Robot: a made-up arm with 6 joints.
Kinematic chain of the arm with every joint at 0, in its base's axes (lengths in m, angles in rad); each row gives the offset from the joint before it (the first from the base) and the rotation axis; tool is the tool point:
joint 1: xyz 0 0 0.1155 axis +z
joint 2: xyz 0 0.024 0 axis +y
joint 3: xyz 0 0 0.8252 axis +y
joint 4: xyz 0 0 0.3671 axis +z
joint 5: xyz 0 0 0 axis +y
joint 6: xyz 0 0 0.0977 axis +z
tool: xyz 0 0 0
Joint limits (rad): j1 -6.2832..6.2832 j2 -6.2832..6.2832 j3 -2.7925..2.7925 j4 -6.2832..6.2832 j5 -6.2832..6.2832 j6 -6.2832..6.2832
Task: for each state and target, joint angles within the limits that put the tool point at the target. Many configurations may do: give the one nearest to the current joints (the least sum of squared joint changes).
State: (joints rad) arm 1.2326 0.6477 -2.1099 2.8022 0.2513 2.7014
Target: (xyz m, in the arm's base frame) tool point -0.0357 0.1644 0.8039
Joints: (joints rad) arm 1.5684 0.8257 -2.0510 2.7405 0.3226 2.7014
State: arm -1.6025 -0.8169 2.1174 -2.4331 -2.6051 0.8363
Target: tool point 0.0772 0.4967 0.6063
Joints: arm -1.6154 -1.1310 2.0629 -2.4221 -2.6399 0.8363
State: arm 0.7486 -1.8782 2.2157 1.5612 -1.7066 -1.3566
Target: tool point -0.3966 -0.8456 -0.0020
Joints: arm 1.0554 -2.0892 1.5062 1.3787 -1.6300 -1.3566
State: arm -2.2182 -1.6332 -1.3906 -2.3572 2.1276 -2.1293
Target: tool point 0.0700 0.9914 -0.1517
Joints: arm -1.6877 -1.5480 -0.8963 -2.2359 1.9937 -2.1293
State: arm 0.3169 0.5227 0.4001 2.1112 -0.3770 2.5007
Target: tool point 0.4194 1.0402 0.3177
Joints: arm 1.1949 1.0484 0.9505 2.1661 -0.4105 2.5007
